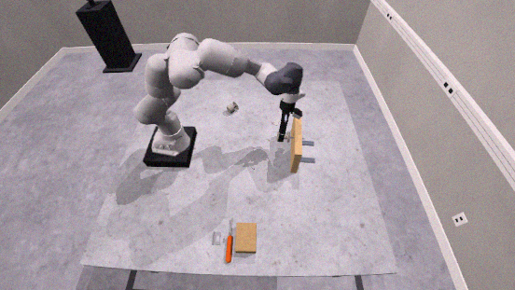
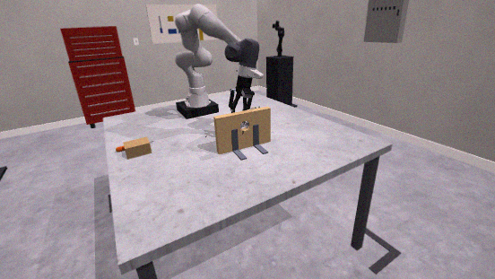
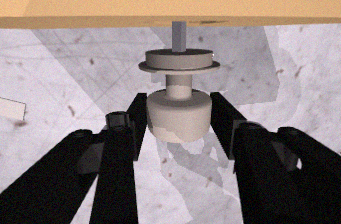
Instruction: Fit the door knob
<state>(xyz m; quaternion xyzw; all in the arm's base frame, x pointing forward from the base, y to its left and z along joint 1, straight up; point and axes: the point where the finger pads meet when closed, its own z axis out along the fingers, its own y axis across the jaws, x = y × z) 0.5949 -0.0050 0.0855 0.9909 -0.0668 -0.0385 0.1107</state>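
Now: hand 8 cm short of the latch socket, 2 cm to the left of it and 2 cm above it. The rest, counted from my hand: wooden block: 51 cm to the right, 19 cm behind, 12 cm below; upright wooden panel: 8 cm ahead, 4 cm below, 2 cm to the right; pale chip: 21 cm to the left, 15 cm below.
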